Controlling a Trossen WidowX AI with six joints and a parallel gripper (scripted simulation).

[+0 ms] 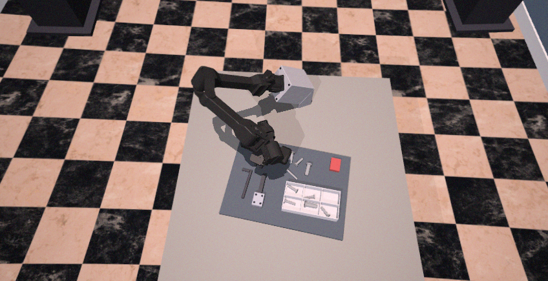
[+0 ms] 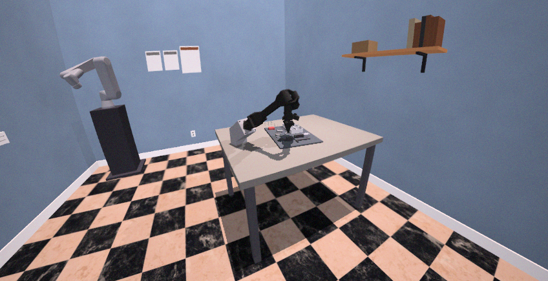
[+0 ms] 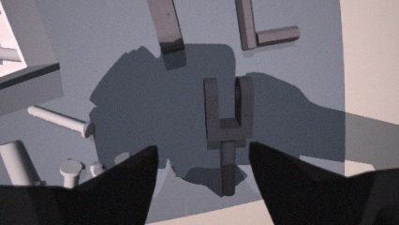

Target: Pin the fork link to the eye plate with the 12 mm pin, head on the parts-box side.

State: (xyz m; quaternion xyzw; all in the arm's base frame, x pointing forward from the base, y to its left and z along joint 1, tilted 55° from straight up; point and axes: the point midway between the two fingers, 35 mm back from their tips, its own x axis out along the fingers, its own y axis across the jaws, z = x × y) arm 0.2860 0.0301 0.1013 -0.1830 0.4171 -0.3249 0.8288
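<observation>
Now: hand 90 mm above the dark fork link, 20 mm to the left of it and 10 mm past it. The rest, counted from my hand: dark l-shaped bar (90 mm below, 80 mm to the right, 60 mm ahead); pin (110 mm to the left, 90 mm below, 50 mm ahead); eye plate (90 mm below, 80 mm ahead, 10 mm to the right).
</observation>
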